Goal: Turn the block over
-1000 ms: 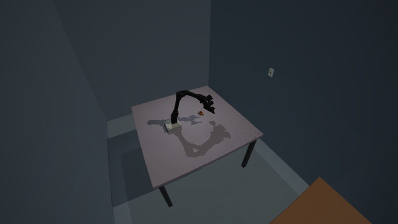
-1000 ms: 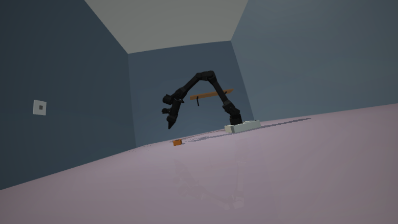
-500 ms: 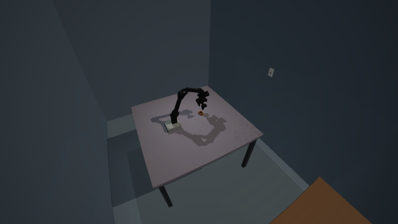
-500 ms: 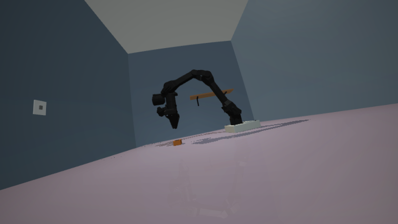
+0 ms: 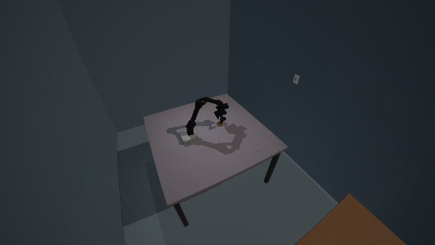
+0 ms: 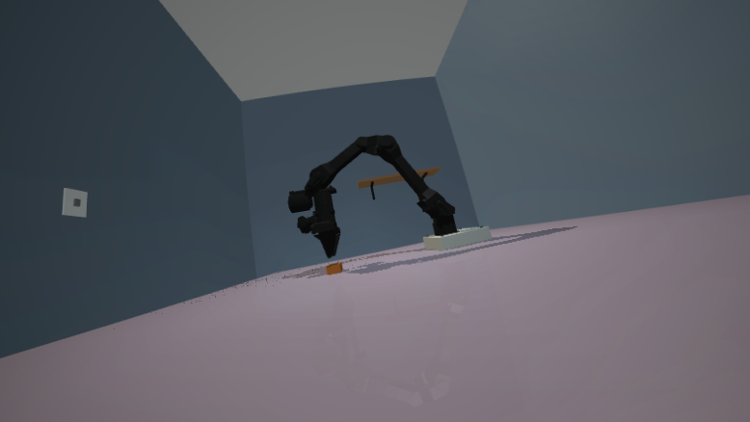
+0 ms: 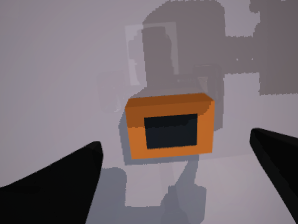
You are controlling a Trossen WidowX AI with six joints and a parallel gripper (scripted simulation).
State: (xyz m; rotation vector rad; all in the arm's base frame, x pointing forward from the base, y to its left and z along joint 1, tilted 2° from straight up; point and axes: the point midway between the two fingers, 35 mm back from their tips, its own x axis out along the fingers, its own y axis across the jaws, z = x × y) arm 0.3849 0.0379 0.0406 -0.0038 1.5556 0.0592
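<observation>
My gripper tip is now 30 mm above the orange block.
</observation>
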